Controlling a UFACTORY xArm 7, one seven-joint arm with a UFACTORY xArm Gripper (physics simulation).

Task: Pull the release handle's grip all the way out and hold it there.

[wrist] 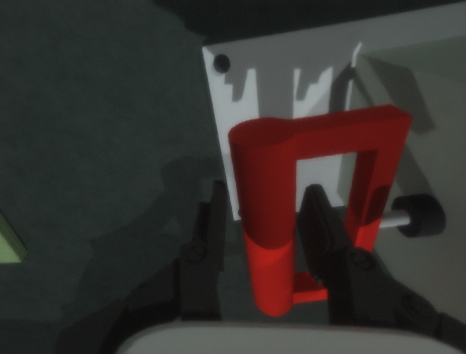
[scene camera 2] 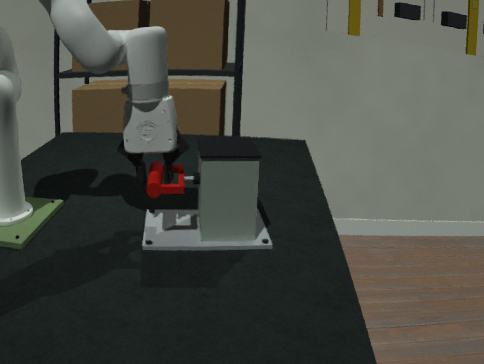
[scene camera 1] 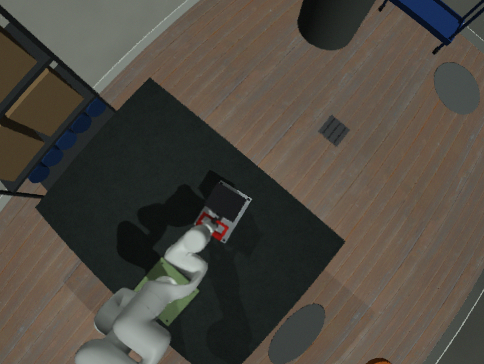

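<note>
The red release handle (scene camera 1: 224, 234) (scene camera 2: 172, 189) (wrist: 350, 134) is a rectangular frame with a thick round grip (scene camera 2: 153, 188) (wrist: 274, 285) on its outer side. A short metal rod (scene camera 2: 189, 178) (wrist: 394, 219) joins it to a black collar (wrist: 422, 215) on the pale housing (scene camera 2: 229, 200) with a dark top (scene camera 1: 225, 202). My gripper (scene camera 1: 213, 224) (scene camera 2: 155, 181) (wrist: 263, 201) is partly open and points down. Its fingers straddle the grip, one on the outer side and one inside the frame's opening, with a gap seen on the outer side. Contact on the inner side is unclear.
The housing stands on a light base plate (scene camera 2: 170, 243) (wrist: 310, 52) with dark bolts, on a dark table top (scene camera 1: 280, 240) (scene camera 2: 300, 300). A green mounting plate (scene camera 1: 167, 312) (scene camera 2: 30, 235) lies under the arm's base. A shelf rack (scene camera 2: 239, 100) with cardboard boxes (scene camera 2: 190, 35) stands behind.
</note>
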